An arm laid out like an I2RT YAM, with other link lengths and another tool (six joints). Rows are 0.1 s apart.
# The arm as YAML. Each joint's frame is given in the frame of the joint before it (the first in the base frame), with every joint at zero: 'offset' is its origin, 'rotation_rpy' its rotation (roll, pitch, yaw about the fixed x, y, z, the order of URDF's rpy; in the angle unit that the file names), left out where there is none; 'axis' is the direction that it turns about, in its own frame. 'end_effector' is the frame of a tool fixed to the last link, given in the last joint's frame.
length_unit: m
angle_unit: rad
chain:
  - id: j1
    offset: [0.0, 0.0, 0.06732]
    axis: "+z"
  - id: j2
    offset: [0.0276, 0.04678, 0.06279]
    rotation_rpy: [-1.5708, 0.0, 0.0]
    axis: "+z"
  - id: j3
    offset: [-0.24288, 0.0, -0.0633]
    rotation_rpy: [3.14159, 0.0, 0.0]
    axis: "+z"
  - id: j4
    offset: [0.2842, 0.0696, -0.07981]
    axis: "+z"
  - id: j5
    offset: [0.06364, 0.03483, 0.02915]
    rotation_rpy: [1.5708, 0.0, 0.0]
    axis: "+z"
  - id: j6
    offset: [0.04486, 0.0, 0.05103]
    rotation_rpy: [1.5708, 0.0, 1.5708]
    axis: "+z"
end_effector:
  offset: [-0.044, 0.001, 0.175]
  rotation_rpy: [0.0, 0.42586, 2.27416]
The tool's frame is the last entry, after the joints.
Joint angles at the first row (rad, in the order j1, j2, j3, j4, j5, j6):
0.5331 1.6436 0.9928 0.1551 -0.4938 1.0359
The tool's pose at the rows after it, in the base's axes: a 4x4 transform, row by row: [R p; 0 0 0 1], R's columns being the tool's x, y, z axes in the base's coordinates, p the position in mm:
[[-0.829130, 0.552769, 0.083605, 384.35], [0.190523, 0.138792, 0.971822, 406.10], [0.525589, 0.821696, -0.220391, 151.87], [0, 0, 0, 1]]
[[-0.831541, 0.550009, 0.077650, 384.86], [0.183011, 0.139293, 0.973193, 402.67], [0.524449, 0.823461, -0.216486, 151.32], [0, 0, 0, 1]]
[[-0.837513, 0.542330, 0.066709, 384.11], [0.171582, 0.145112, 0.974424, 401.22], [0.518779, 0.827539, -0.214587, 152.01], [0, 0, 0, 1]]
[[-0.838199, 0.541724, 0.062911, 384.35], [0.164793, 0.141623, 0.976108, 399.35], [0.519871, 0.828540, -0.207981, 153.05], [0, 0, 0, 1]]
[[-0.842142, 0.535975, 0.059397, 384.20], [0.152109, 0.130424, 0.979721, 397.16], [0.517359, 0.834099, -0.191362, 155.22], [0, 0, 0, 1]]
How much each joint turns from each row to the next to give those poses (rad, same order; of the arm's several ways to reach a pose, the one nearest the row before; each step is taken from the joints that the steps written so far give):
-0.0152 0.0000 -0.0202 0.0149 -0.0221 0.0084
-0.0126 -0.0012 -0.0069 0.0053 -0.0180 -0.0084
-0.0084 -0.0007 -0.0015 0.0004 -0.0175 -0.0141
-0.0077 -0.0019 -0.0038 0.0049 -0.0130 -0.0004
-0.0091 -0.0038 -0.0134 0.0252 -0.0179 0.0046

